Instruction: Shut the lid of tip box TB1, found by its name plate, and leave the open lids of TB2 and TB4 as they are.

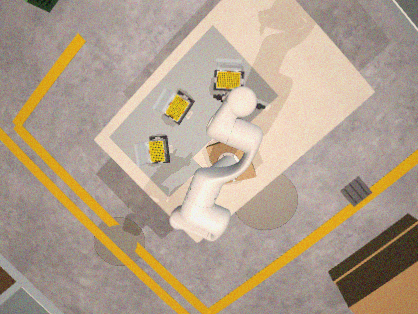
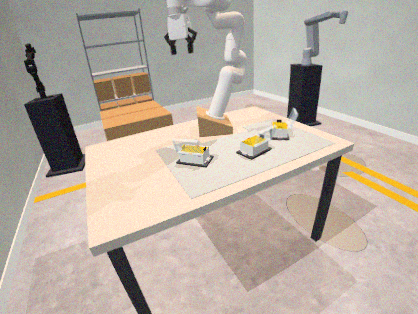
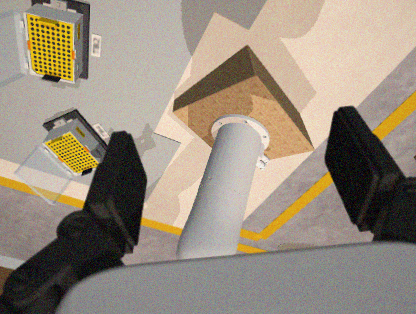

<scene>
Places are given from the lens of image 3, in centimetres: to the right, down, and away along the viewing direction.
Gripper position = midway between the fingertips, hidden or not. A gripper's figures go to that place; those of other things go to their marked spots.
my gripper point(image 3: 232, 144): 1, -1, 13
clear lid point(image 3: 39, 171): -40, 3, 69
grey mat point(image 3: 143, 57): -13, -20, 60
The marked spots on the clear lid and the grey mat are 37 cm apart.
</scene>
